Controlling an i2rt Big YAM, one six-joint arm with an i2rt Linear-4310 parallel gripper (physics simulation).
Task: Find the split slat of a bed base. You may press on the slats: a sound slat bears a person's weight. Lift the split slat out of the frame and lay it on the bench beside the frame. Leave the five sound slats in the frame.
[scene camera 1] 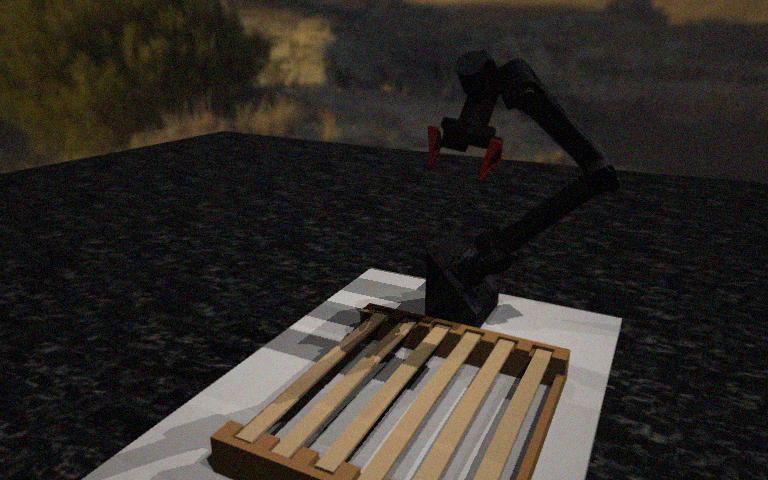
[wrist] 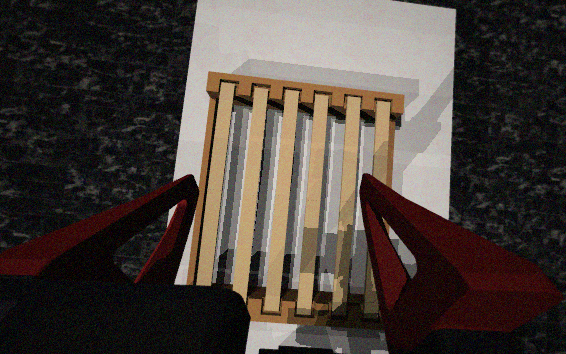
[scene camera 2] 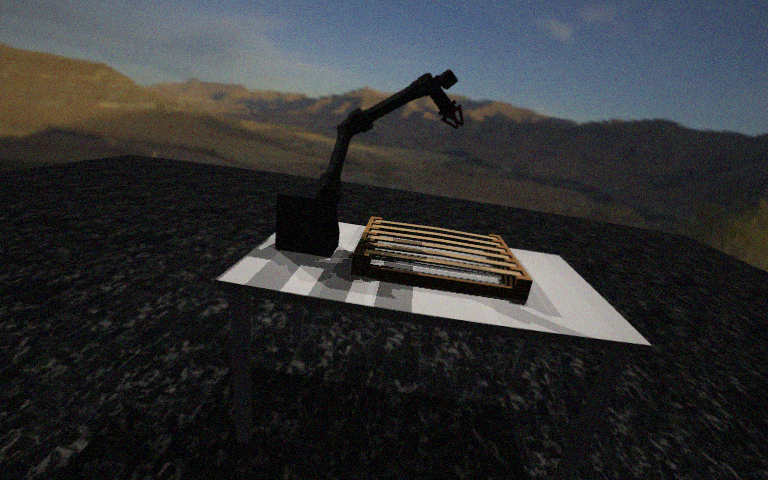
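Observation:
The bed base frame [scene camera 1: 240,452] [scene camera 2: 518,293] [wrist: 306,92] stands on the white bench [scene camera 1: 591,345] [scene camera 2: 577,300] [wrist: 320,40]. Several pale wooden slats lie side by side in its notches. They include an outer slat [scene camera 1: 311,378] [wrist: 383,130] and the slat at the opposite edge [scene camera 1: 516,416] [wrist: 218,165]. No slat shows a clear crack or sag, so I cannot tell which is split. My gripper [scene camera 1: 455,173] [scene camera 2: 457,125] [wrist: 276,182] is open, with nothing between its red fingers. It hangs high above the frame, touching no slat. In the wrist view, it partly hides the frame's lower corners.
The black arm base [scene camera 1: 461,288] [scene camera 2: 305,226] stands on the bench by one end of the frame. Bench strips show along both long sides of the frame, with a deeper stretch beyond its far end in the wrist view. Shadows fall across the bench and some slats.

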